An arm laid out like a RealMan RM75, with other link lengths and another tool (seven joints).
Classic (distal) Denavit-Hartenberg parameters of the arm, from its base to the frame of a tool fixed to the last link. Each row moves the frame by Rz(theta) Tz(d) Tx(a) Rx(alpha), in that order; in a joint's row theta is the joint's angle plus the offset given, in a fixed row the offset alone. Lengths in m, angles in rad.
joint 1: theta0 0  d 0.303  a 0  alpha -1.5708
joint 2: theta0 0  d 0  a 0  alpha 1.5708
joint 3: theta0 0  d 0.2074  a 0  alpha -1.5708
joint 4: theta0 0  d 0  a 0  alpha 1.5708
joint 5: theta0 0  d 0.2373  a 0  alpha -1.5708
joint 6: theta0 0  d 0  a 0  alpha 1.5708
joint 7: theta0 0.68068  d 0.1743  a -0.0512  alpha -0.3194
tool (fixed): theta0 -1.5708  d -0.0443  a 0  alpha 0
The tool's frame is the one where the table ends.
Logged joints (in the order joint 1, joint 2, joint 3, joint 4, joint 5, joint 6, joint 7), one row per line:
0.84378, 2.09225, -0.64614, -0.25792, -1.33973, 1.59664, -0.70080
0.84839, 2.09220, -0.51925, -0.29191, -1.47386, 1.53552, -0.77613
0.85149, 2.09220, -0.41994, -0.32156, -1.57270, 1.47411, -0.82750
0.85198, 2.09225, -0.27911, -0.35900, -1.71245, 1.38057, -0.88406
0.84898, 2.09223, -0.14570, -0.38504, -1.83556, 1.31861, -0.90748
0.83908, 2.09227, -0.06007, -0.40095, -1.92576, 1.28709, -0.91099
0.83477, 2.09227, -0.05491, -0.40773, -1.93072, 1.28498, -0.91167
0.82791, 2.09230, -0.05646, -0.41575, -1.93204, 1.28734, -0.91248
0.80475, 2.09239, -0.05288, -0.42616, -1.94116, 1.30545, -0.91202
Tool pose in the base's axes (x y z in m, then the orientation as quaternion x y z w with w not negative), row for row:
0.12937, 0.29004, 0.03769, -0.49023, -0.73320, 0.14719, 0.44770
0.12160, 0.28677, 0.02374, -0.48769, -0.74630, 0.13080, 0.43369
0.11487, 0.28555, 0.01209, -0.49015, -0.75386, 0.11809, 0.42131
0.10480, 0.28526, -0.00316, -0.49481, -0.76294, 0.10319, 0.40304
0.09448, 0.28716, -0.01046, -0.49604, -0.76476, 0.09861, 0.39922
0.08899, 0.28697, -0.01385, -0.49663, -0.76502, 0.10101, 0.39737
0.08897, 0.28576, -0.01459, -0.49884, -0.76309, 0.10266, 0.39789
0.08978, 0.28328, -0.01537, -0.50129, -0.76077, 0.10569, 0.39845
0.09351, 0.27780, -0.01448, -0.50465, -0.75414, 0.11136, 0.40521
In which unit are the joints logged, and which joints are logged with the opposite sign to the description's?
The joints are logged in radians. Opposite sign: joint 4, joint 6.
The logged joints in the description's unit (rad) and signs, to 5 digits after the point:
0.84378, 2.09225, -0.64614, 0.25792, -1.33973, -1.59664, -0.70080
0.84839, 2.09220, -0.51925, 0.29191, -1.47386, -1.53552, -0.77613
0.85149, 2.09220, -0.41994, 0.32156, -1.57270, -1.47411, -0.82750
0.85198, 2.09225, -0.27911, 0.35900, -1.71245, -1.38057, -0.88406
0.84898, 2.09223, -0.14570, 0.38504, -1.83556, -1.31861, -0.90748
0.83908, 2.09227, -0.06007, 0.40095, -1.92576, -1.28709, -0.91099
0.83477, 2.09227, -0.05491, 0.40773, -1.93072, -1.28498, -0.91167
0.82791, 2.09230, -0.05646, 0.41575, -1.93204, -1.28734, -0.91248
0.80475, 2.09239, -0.05288, 0.42616, -1.94116, -1.30545, -0.91202

